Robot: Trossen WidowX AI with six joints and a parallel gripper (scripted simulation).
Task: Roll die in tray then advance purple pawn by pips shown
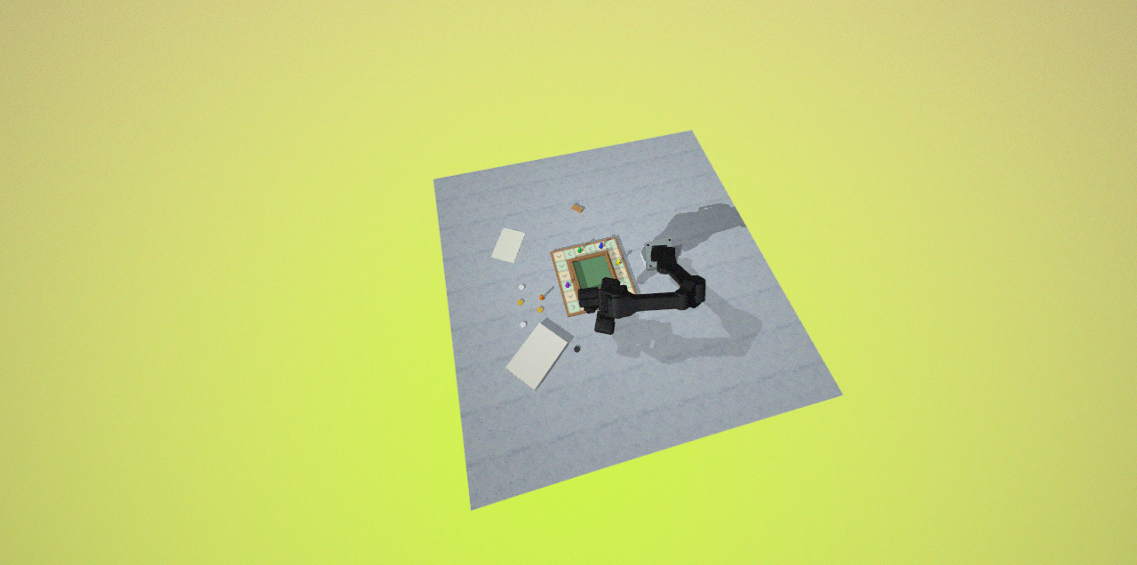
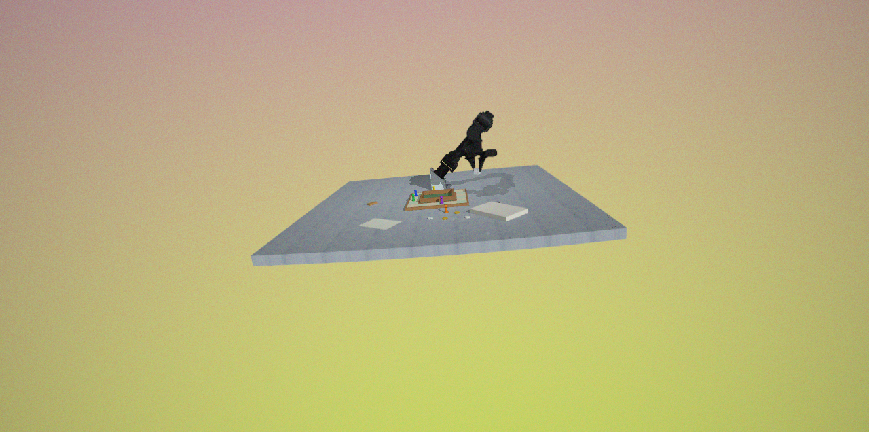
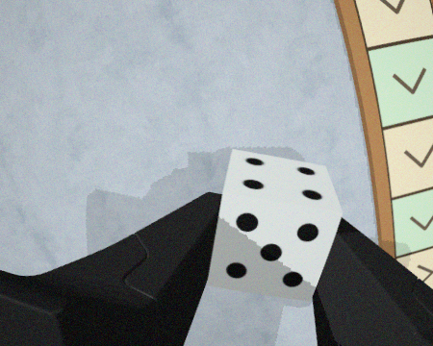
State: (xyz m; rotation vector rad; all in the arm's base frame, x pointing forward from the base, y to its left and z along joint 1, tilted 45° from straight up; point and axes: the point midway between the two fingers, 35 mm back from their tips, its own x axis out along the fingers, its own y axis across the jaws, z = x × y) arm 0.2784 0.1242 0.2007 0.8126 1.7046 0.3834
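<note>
My gripper tip is now 11 cm short of the purple pawn, 16 cm to the left of it and 10 cm above it. The rest, counted from my gripper tip: white die: right at my gripper tip; then black token: 11 cm ahead, 8 cm to the left, 12 cm below; then green tray: 20 cm to the right, 12 cm below.
</note>
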